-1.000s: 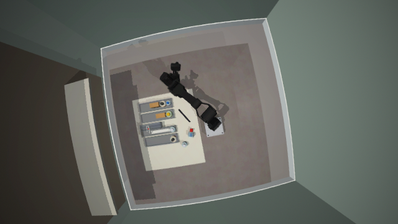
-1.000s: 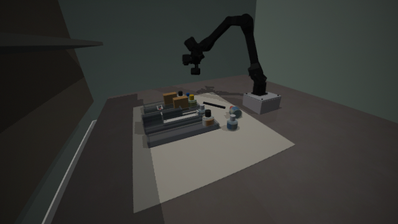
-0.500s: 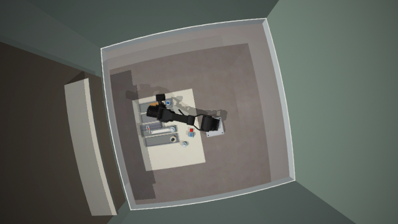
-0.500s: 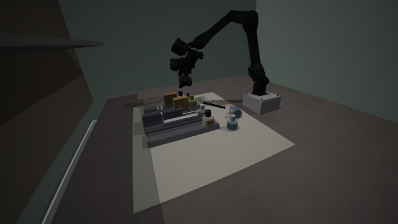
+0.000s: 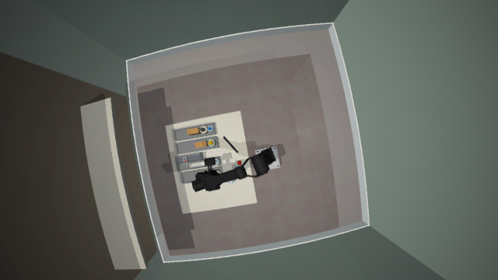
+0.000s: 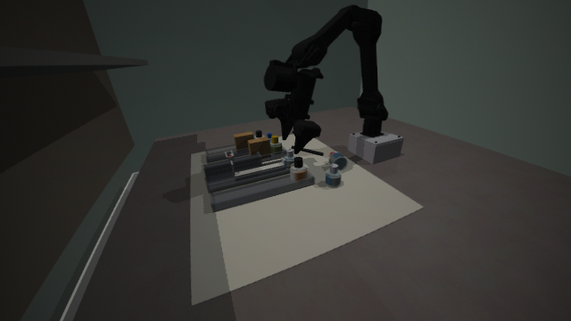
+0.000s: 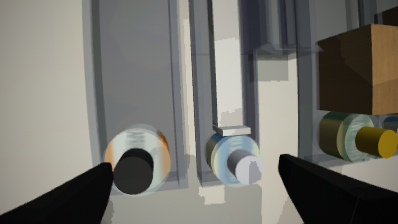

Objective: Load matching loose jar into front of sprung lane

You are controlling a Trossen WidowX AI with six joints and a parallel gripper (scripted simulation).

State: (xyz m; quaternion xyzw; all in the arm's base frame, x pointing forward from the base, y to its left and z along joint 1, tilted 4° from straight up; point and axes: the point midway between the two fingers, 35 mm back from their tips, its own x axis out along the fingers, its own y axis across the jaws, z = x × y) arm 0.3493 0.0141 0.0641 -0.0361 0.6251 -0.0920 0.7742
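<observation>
Now: the black rod 14 cm behind my gripper tip, 13 cm to the right of it and 10 cm below it. Round my gripper tip: white pusher plate 9 cm ahead, 8 cm to the right, 5 cm below.
</observation>
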